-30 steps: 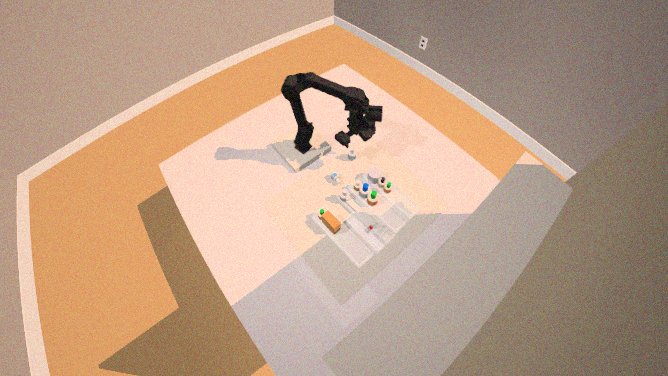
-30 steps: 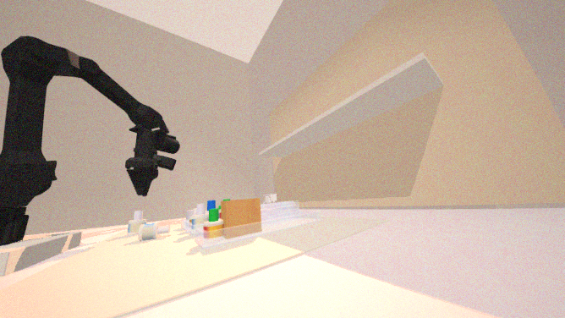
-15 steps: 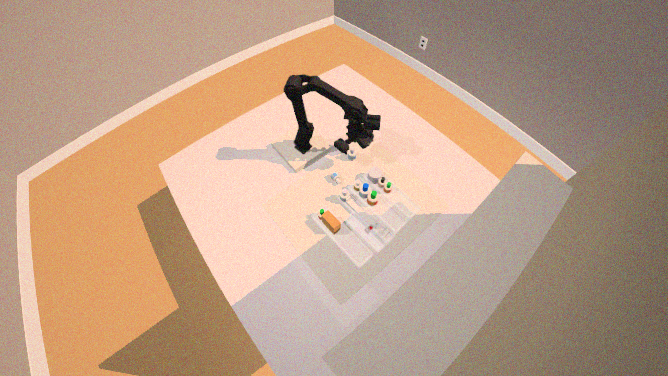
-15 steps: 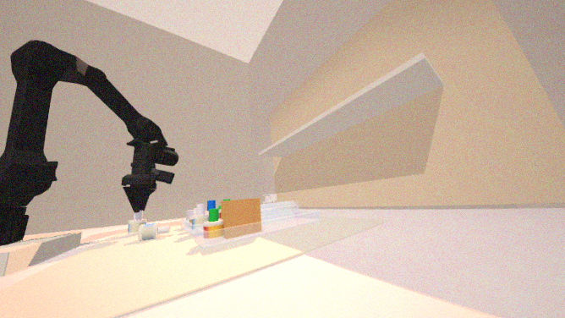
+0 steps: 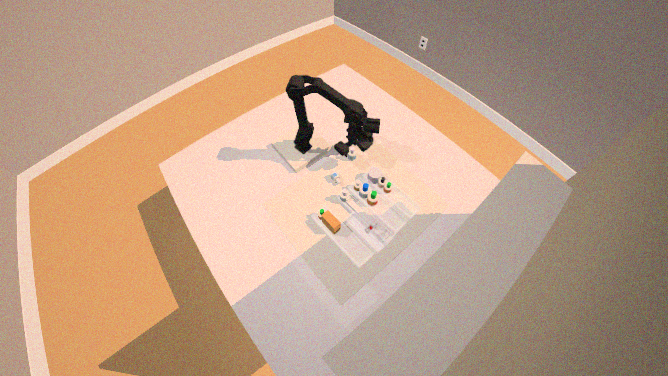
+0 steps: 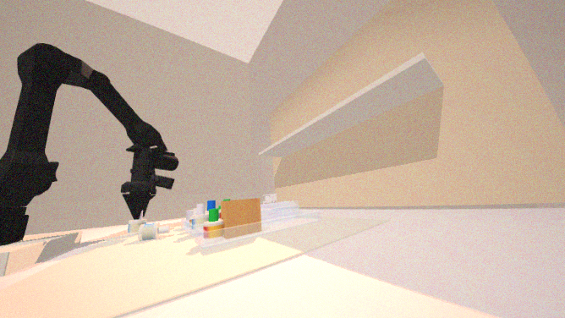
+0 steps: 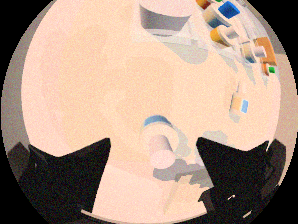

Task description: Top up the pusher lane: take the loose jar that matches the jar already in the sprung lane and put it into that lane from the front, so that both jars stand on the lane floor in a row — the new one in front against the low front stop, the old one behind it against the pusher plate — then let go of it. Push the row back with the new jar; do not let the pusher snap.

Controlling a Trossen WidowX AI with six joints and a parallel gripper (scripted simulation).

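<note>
The pale jar is 150 mm to the right of my gripper tip, 30 mm below it and 30 mm ahead of it. From my gripper tip the other things lie so: orange box (330 mm to the right, 160 mm ahead, 10 mm below); clear lane rack (260 mm ahead, 240 mm to the right, 30 mm below); red-marked thing (300 mm ahead, 260 mm to the right, 30 mm above).
</note>
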